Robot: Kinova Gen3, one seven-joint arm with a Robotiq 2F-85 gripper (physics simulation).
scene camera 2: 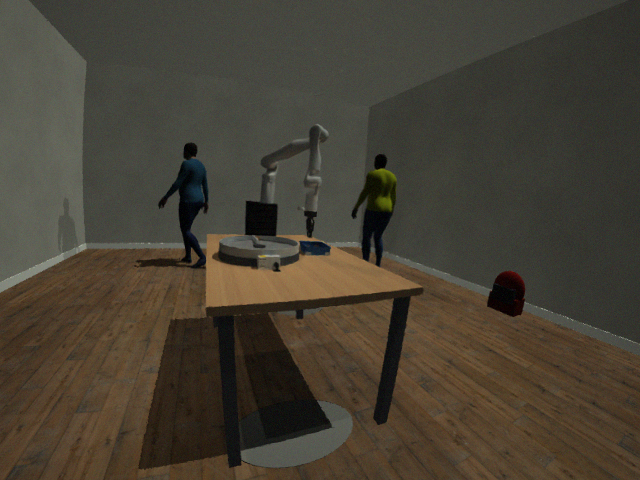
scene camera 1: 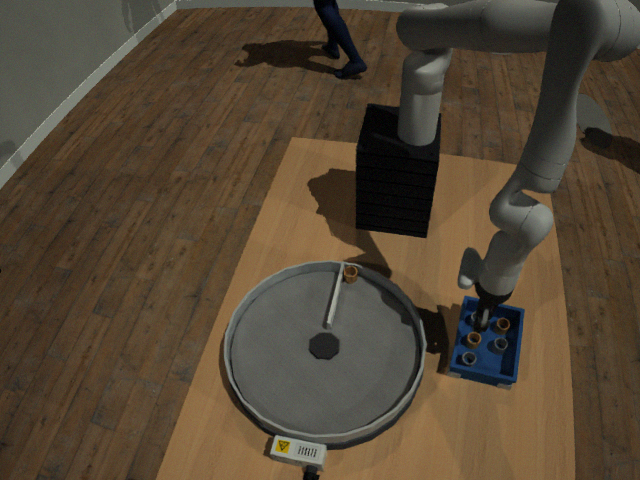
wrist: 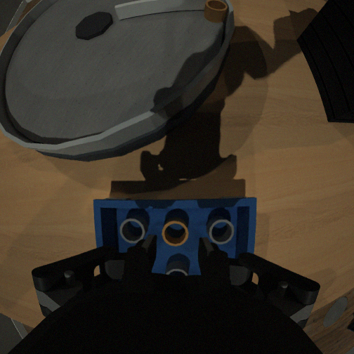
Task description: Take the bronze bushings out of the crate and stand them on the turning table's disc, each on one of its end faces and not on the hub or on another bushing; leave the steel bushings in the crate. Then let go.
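Seen in the pictures: gripper, fingertip midpoint: (scene camera 2: 309,237) (scene camera 1: 478,322); arm's base at its link origin: (scene camera 2: 266,203) (scene camera 1: 416,133).
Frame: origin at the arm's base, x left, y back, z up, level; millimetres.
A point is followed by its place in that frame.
Note:
The blue crate (scene camera 1: 483,376) @(x 297, y -435, z -239 mm) (scene camera 2: 315,252) @(x 277, y -437, z -253 mm) (wrist: 102,203) holds two bronze bushings; one (scene camera 1: 472,345) @(x 257, y -364, z -248 mm) (wrist: 175,244) is mid-row on the turntable side, the other (scene camera 1: 501,331) @(x 316, y -306, z -249 mm) is hidden in the wrist view. Steel bushings (scene camera 1: 468,363) @(x 258, y -415, z -239 mm) (scene camera 1: 499,351) @(x 321, y -359, z -249 mm) (wrist: 132,242) (wrist: 221,242) stand in it too; another is partly behind the fingers in scene camera 1. A third bronze bushing (scene camera 1: 350,279) @(x -52, y -317, z -201 mm) (wrist: 215,17) stands upright on the turning table's disc (scene camera 1: 289,387) @(x -74, y -605, z -217 mm) (wrist: 60,90), by the rim, away from the hub (scene camera 1: 324,346) @(x -43, y -494, z -209 mm) (wrist: 93,25). My gripper (scene camera 1: 480,326) @(x 252, y -345, z -179 mm) (scene camera 2: 310,234) @(x 252, y -345, z -179 mm) (wrist: 177,246) is above the crate, partly open and empty.
A pale bar (scene camera 1: 334,302) @(x -59, y -396, z -189 mm) (wrist: 160,10) reaches from the turntable's rim towards the hub, beside the bronze bushing. A raised rim (scene camera 1: 424,341) @(x 152, y -422, z -189 mm) surrounds the disc. A labelled box (scene camera 1: 298,452) @(x 0, y -726, z -212 mm) (scene camera 2: 268,261) @(x -5, y -742, z -233 mm) is at its front. The black pedestal (scene camera 1: 393,191) @(x -23, y -93, z -117 mm) (scene camera 2: 261,218) @(x -33, y -95, z -102 mm) stands behind. Two people are beyond the table.

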